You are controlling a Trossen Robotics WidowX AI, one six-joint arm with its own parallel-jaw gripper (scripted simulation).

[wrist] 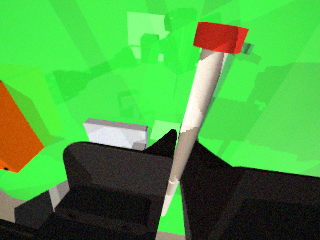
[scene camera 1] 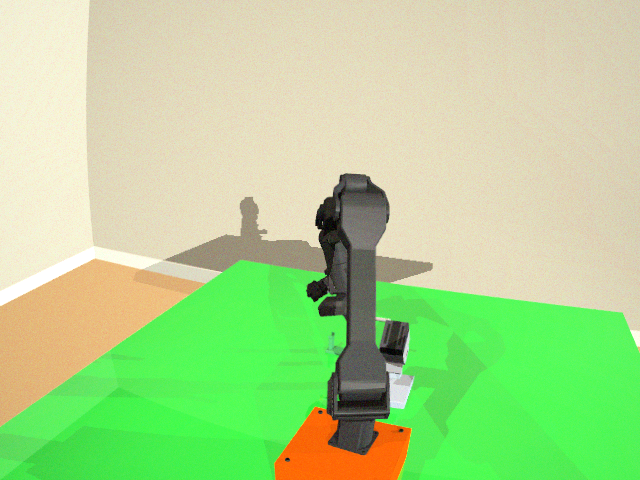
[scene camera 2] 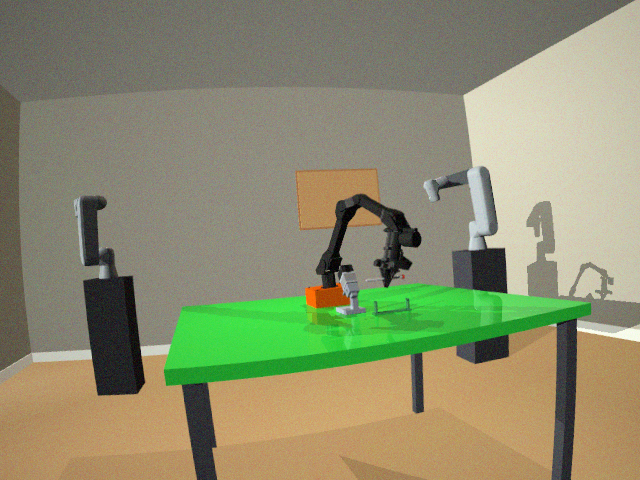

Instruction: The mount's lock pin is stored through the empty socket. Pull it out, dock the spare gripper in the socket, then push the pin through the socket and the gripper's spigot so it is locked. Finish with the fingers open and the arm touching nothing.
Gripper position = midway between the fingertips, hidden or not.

Labels:
My gripper [scene camera 1: 355, 329] holds a lock pin [wrist: 216, 40].

